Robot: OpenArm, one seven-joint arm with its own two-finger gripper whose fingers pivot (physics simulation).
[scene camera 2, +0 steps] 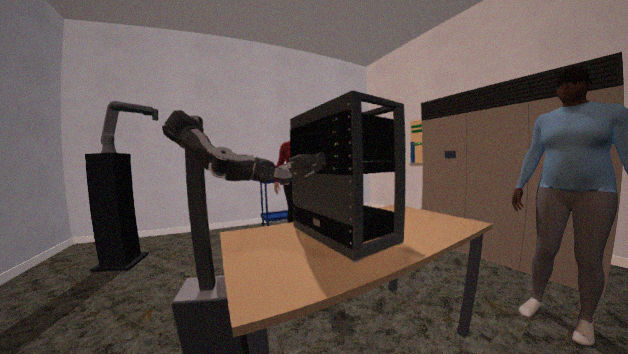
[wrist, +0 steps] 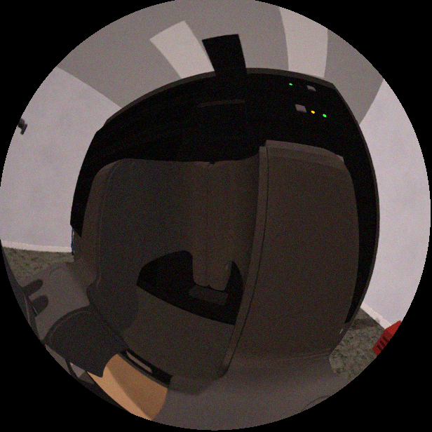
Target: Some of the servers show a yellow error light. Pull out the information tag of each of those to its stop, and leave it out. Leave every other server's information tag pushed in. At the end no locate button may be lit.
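The black servers [scene camera 2: 312, 137] [wrist: 165, 130] sit in the upper part of a dark rack [scene camera 2: 356, 200]. In the wrist view, one server row shows a yellow light [wrist: 313, 112] between a small grey square [wrist: 300, 108] and a green light [wrist: 324, 115]. Above it are another green light [wrist: 290, 84] and another small grey square [wrist: 311, 88]. Which parts are information tags or locate buttons is too dark and small to tell. My gripper [scene camera 2: 323, 160] [wrist: 218, 227] is shut, its fingers together with nothing visible between them, close before the server fronts. Its fingers hide much of the lower fronts.
The rack stands on a wooden table [scene camera 2: 270, 280] [wrist: 132, 387]. A person in a light blue top [scene camera 2: 575, 145] stands at the right; a person in red is partly hidden behind the rack. A blue cart [scene camera 2: 274, 216] and another robot arm [scene camera 2: 109, 127] on a black pedestal [scene camera 2: 112, 210] stand farther back.
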